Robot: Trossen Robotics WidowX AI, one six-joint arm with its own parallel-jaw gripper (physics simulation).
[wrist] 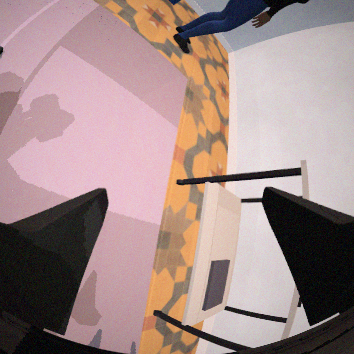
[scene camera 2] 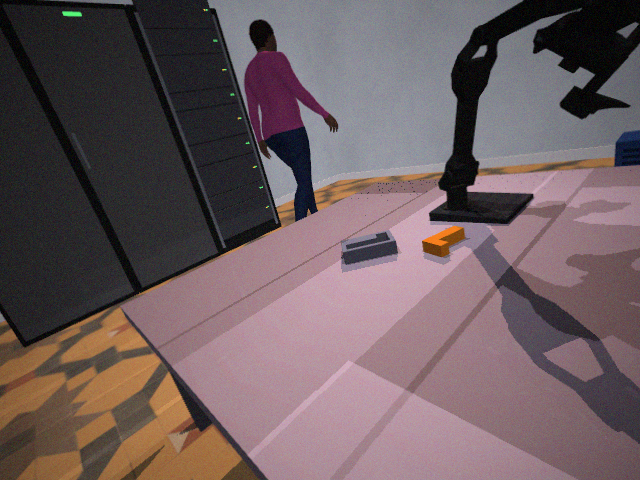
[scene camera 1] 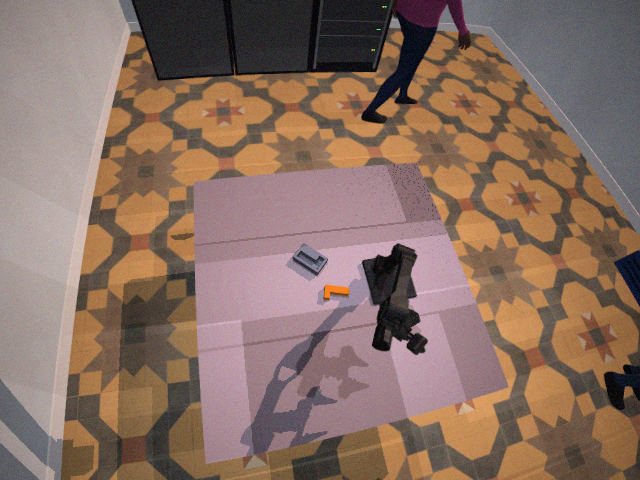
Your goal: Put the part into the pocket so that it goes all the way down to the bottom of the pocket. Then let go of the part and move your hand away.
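Seen in the pictures: gripper, fingertip midpoint: [wrist: 186, 195]; arm's base, link origin: [scene camera 2: 457, 206] [scene camera 1: 379, 268].
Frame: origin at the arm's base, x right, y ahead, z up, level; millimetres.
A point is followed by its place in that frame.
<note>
The orange L-shaped part [scene camera 1: 336, 290] {x -30, y 240, z 6 mm} [scene camera 2: 435, 245] {x -26, y 297, z 3 mm} lies flat on the pink table [scene camera 1: 222, 289] {x 155, y 715, z -24 mm} [scene camera 2: 289, 330] {x 152, y 644, z -24 mm} [wrist: 135, 165] {x -543, y 40, z -24 mm}, between the grey block and the arm's base. The grey block [scene camera 1: 321, 267] {x 95, y 263, z 11 mm} [scene camera 2: 370, 253] {x 133, y 329, z -8 mm} has an empty pocket open at its top and stands a short gap away from the part. My gripper [scene camera 1: 400, 344] [scene camera 2: 549, 76] [wrist: 186, 195] {x -383, y 125, z 252 mm} is open and empty. It hangs high above the table, beyond the arm's base from the block and well away from the part. The part and the block do not show in the wrist view.
The arm's base plate [scene camera 1: 369, 286] {x -60, y 81, z -12 mm} [scene camera 2: 485, 206] {x -77, y 0, z -5 mm} stands close to the part. Dark cabinets [scene camera 1: 271, 38] [scene camera 2: 77, 155] and a person in a pink top [scene camera 1: 408, 51] [scene camera 2: 276, 98] are beyond the table. A pale panel with black legs [wrist: 222, 225] shows past the table edge.
</note>
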